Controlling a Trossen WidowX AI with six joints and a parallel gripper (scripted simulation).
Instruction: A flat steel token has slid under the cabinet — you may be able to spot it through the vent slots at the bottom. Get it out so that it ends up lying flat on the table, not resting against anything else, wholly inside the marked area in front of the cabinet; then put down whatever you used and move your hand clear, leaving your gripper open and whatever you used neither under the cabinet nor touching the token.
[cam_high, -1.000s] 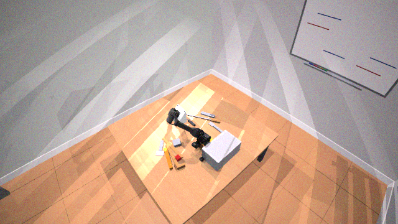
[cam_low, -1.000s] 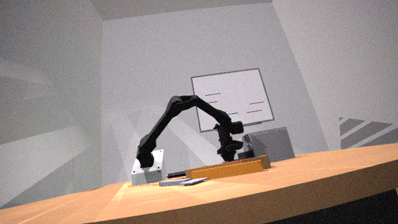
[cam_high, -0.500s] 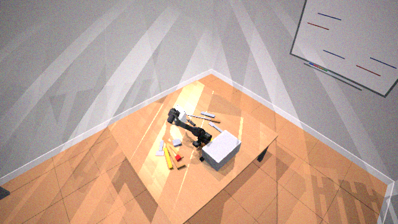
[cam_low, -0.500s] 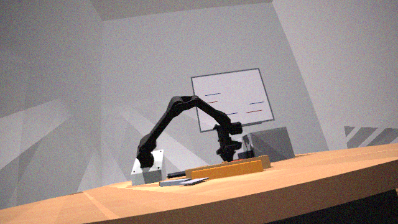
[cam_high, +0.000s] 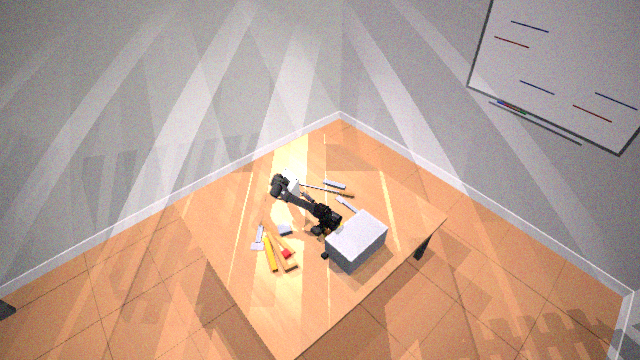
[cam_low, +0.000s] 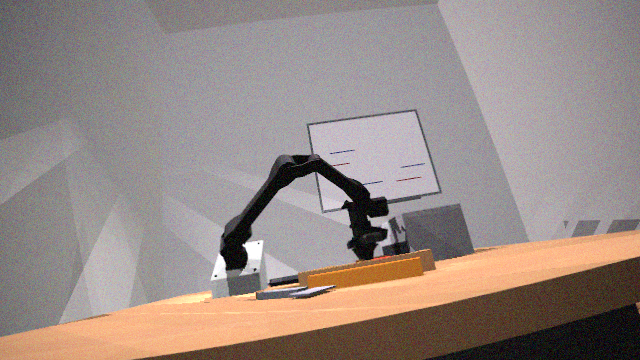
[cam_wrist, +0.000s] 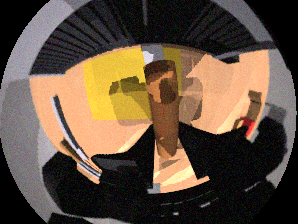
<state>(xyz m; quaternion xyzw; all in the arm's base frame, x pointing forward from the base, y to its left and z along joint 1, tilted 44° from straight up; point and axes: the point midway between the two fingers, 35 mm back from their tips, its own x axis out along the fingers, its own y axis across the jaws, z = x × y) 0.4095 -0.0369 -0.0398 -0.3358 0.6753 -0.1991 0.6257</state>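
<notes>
Right now the grey block is 18 cm to the right of my gripper tip, 16 cm behind it and 1 cm above it. The rest, counted from my gripper tip: orange bar 34 cm to the right, 6 cm behind, 1 cm above; thin wooden stick 24 cm to the right, 14 cm behind; red block 27 cm to the right, 1 cm behind, 1 cm above.
</notes>
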